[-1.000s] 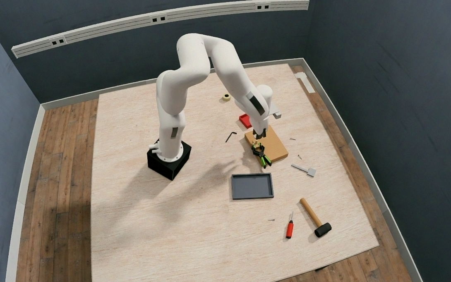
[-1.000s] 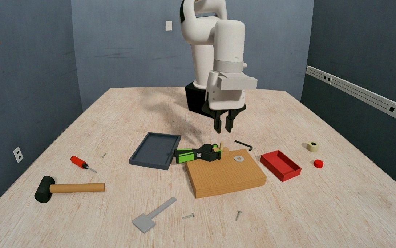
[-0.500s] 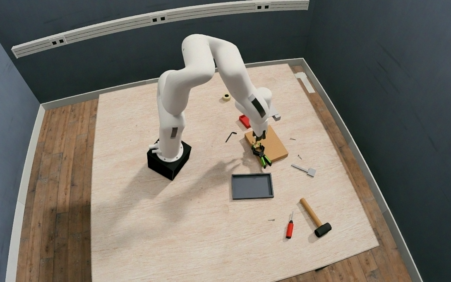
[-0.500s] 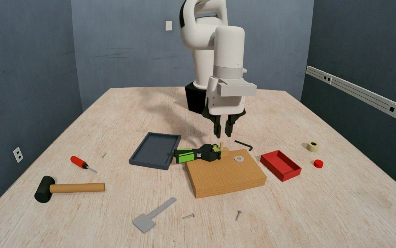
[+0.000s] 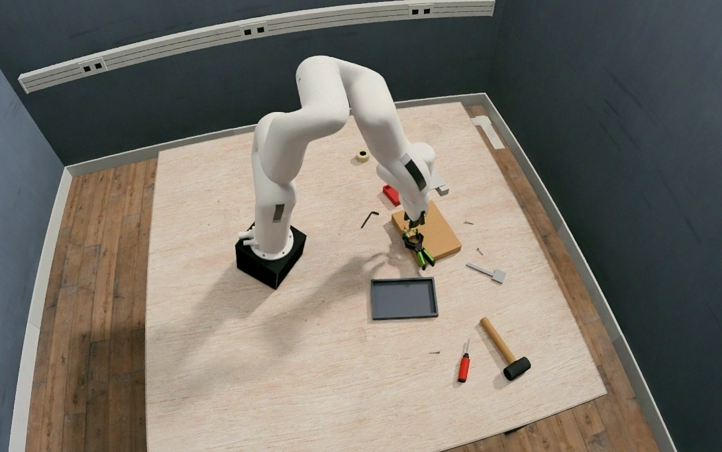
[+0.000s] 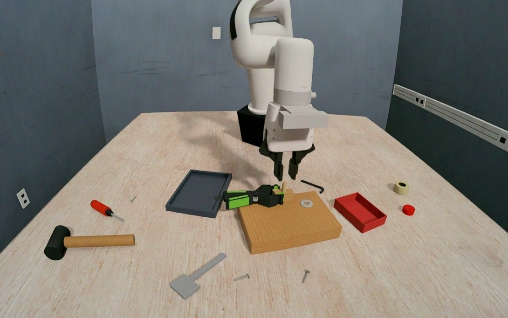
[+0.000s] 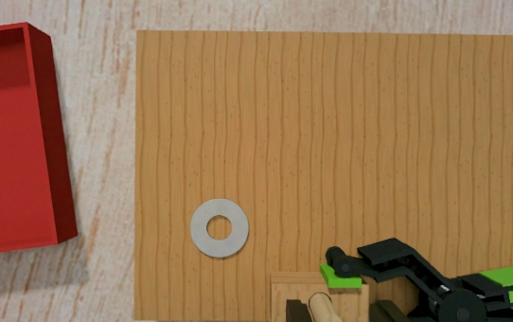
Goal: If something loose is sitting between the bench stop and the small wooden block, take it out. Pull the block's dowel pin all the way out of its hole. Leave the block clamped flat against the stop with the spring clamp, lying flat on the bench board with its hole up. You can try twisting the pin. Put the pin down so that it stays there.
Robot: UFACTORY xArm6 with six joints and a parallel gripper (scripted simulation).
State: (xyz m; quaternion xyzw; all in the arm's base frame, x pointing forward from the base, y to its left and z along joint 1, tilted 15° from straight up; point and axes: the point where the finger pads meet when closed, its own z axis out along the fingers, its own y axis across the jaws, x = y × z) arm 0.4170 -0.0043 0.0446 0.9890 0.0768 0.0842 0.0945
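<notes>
My gripper is now 5 cm above the dowel pin. Also, from my hand: small wooden block (7 cm below); then hex key (9 cm behind, 12 cm to the left, 11 cm below); then washer (2 cm ahead, 5 cm to the left, 8 cm below).
</notes>
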